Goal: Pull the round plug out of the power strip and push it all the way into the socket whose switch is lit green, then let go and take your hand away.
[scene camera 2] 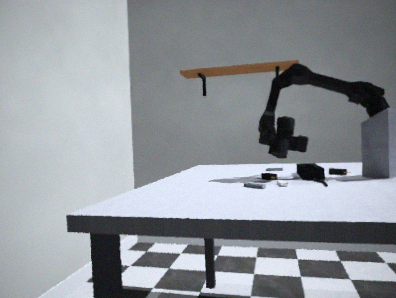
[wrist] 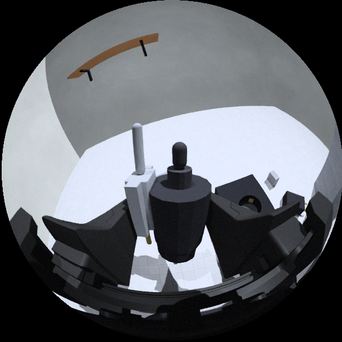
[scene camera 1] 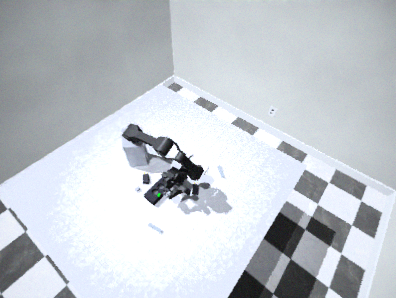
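Pixels of known places: gripper, fingertip midpoint: (scene camera 1: pixel 165 196); arm's base, link origin: (scene camera 2: pixel 382 115) (scene camera 1: pixel 133 135).
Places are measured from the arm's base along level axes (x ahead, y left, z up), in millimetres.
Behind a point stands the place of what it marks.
My gripper (scene camera 1: pixel 175 189) (scene camera 2: pixel 281 153) {x 344, y -147, z -111 mm} (wrist: pixel 169 194) is shut on the dark round plug (wrist: pixel 180 215), held roughly upright with its cord stub up. A flat white plug (wrist: pixel 137 200) with a white stub is pinched between the left finger and the round plug. The gripper is above the table, apart from the power strip. The black power strip (scene camera 1: pixel 153 195) {x 255, y -155, z -184 mm} (scene camera 2: pixel 311 172) {x 267, y 58, z -198 mm} (wrist: pixel 232 187) lies on the table; in the wrist view it is right of the held plug, with one round socket (wrist: pixel 250 203) showing. The green switch (scene camera 1: pixel 158 195) {x 278, y -140, z -184 mm} (scene camera 2: pixel 300 164) {x 274, y -125, z -184 mm} does not show in the wrist view.
Dark plugs (scene camera 1: pixel 146 178) {x 141, y -90, z -203 mm} (scene camera 1: pixel 195 189) {x 419, y 16, z -203 mm} (scene camera 2: pixel 269 176) {x 415, y 53, z -210 mm} (scene camera 2: pixel 338 171) {x 138, y -71, z -211 mm} (wrist: pixel 293 202) lie on either side of the strip. Pale bars (scene camera 1: pixel 156 228) {x 379, y -278, z -211 mm} (scene camera 1: pixel 221 171) {x 478, y 213, z -210 mm} (scene camera 2: pixel 255 185) {x 471, y 227, z -216 mm} (scene camera 2: pixel 274 169) {x 369, y -271, z -218 mm} and a small white piece (scene camera 1: pixel 138 189) (scene camera 2: pixel 282 183) lie on the table (scene camera 2: pixel 175 200) {x 686, y 415, z -225 mm}.
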